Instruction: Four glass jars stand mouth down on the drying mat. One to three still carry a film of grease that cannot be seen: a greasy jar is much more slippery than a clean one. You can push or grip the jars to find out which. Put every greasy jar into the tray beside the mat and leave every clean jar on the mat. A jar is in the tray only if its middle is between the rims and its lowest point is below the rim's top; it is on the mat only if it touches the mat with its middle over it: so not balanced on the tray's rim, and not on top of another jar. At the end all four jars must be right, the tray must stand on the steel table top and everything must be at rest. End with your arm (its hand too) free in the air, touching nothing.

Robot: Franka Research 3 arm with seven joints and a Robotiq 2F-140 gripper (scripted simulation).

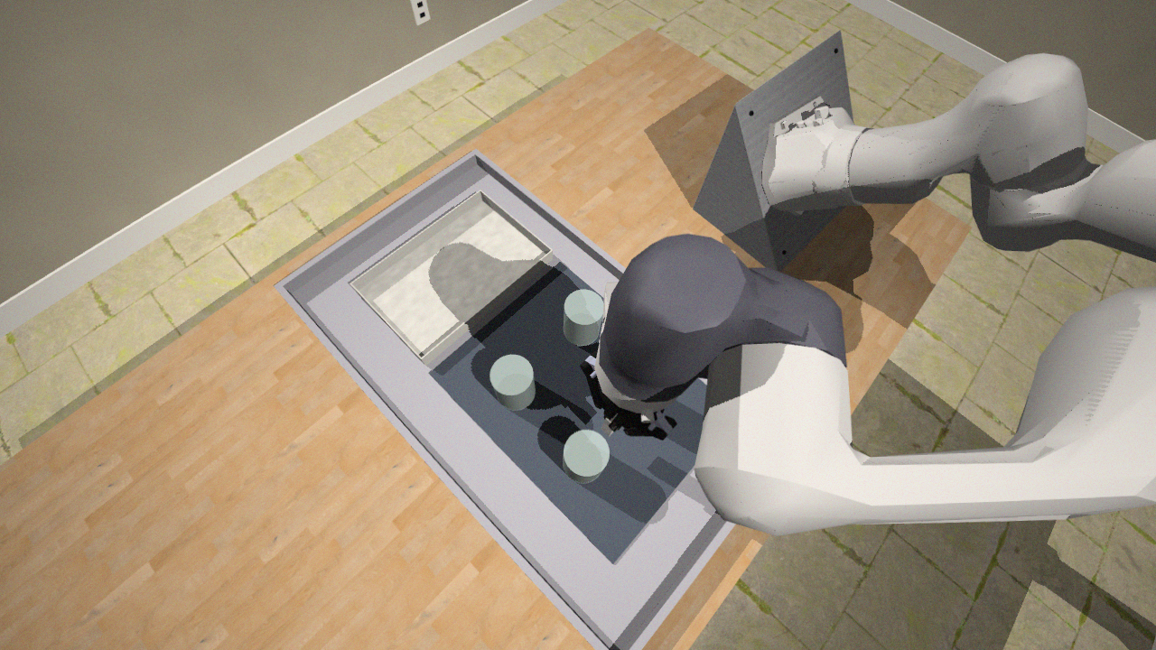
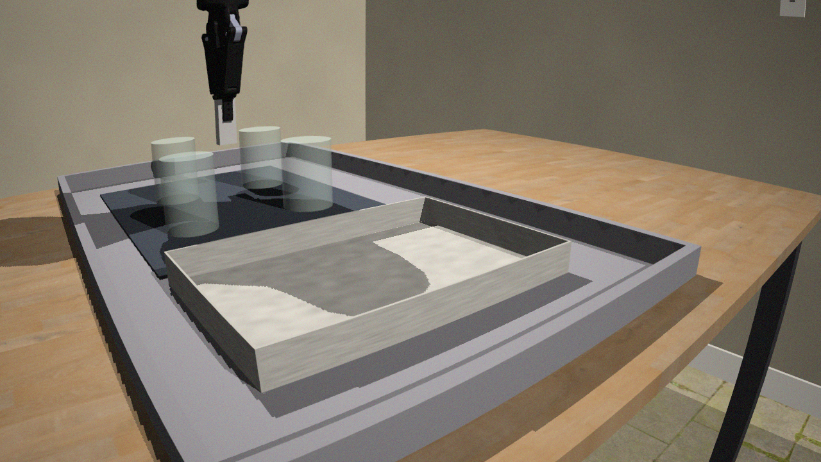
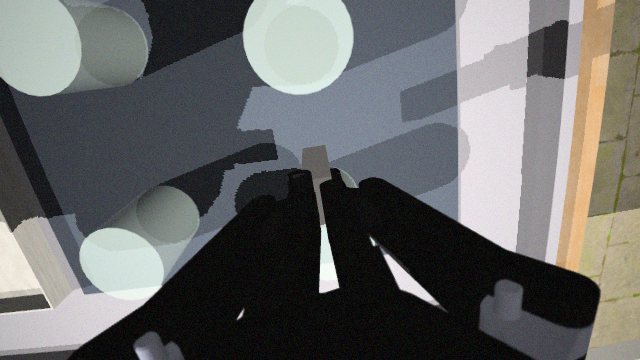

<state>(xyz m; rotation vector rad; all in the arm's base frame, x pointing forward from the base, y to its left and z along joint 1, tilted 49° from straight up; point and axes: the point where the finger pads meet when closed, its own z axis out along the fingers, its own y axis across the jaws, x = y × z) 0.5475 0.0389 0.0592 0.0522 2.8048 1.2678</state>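
My hand is 10 cm above the dark drying mat, 7 cm to the left of it and 3 cm past it. Also, from my hand: tray (39 cm to the right, 10 cm below, 3 cm behind); then steel table top (18 cm to the right, 11 cm below, 1 cm behind).
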